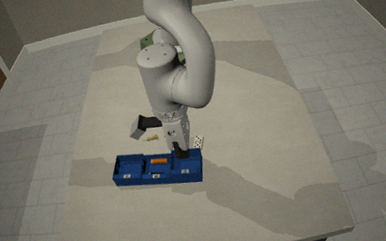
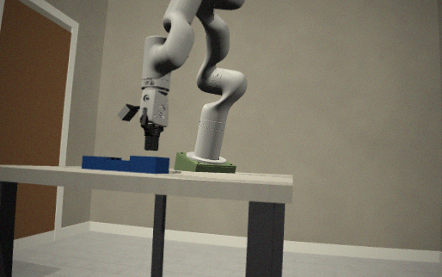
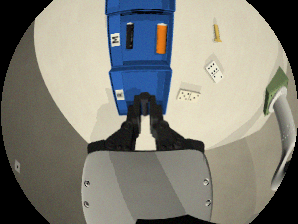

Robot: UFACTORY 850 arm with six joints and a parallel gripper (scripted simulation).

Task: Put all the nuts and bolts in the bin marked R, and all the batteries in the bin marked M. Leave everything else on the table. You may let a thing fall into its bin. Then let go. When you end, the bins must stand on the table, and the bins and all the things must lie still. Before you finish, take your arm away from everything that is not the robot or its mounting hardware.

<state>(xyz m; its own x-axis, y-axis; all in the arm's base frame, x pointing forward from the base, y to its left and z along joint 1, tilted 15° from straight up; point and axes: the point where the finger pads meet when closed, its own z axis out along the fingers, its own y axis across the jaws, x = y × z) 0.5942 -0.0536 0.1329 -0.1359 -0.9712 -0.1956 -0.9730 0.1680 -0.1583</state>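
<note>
Now: hand 14 cm past the tan bolt, 9 cm to the left of it and 8 cm above it. The rest, counted from my hand: orange battery 4 cm behind, 8 cm to the right, 7 cm below; black bolt 1 cm to the right, 2 cm below; blue bin 1 cm behind, 8 cm to the right, 6 cm below.
</note>
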